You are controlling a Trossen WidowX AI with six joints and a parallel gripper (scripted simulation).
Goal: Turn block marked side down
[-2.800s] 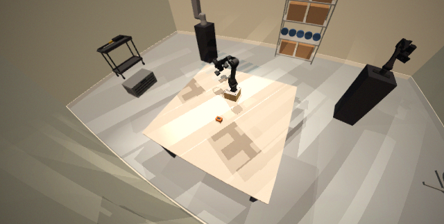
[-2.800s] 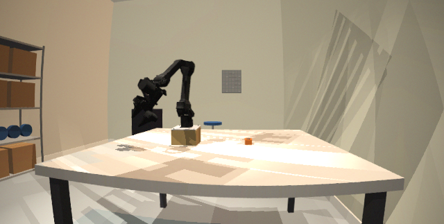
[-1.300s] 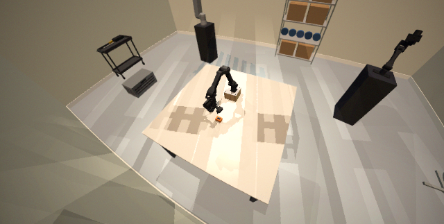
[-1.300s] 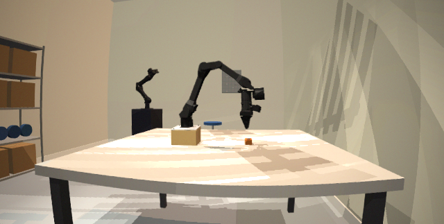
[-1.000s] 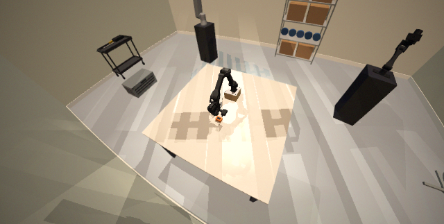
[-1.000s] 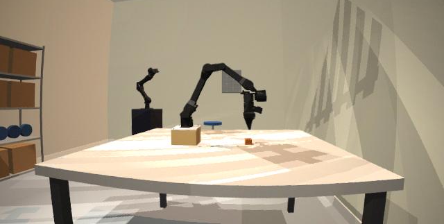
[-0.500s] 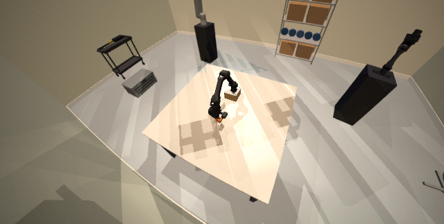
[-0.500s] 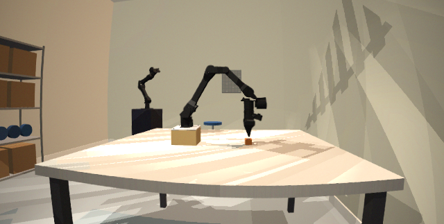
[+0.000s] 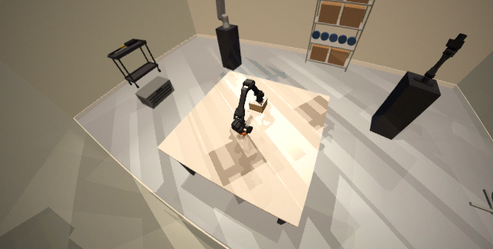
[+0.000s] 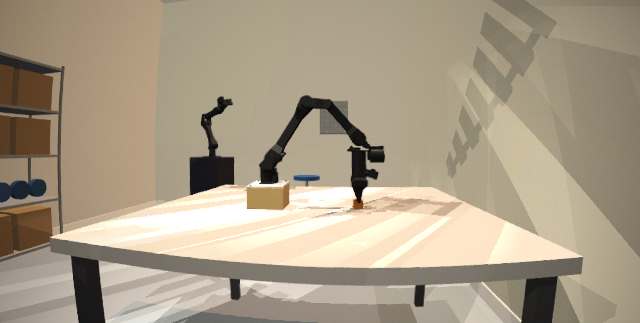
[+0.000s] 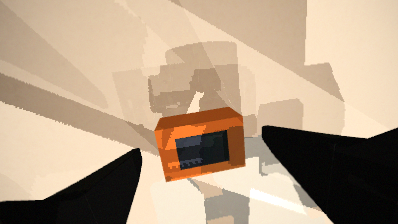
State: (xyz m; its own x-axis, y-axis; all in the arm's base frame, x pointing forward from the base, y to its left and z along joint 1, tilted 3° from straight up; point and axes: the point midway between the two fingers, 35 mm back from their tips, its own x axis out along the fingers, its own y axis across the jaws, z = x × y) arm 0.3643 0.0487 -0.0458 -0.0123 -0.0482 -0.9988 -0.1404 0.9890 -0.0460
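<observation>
My gripper tip is right at the block.
</observation>
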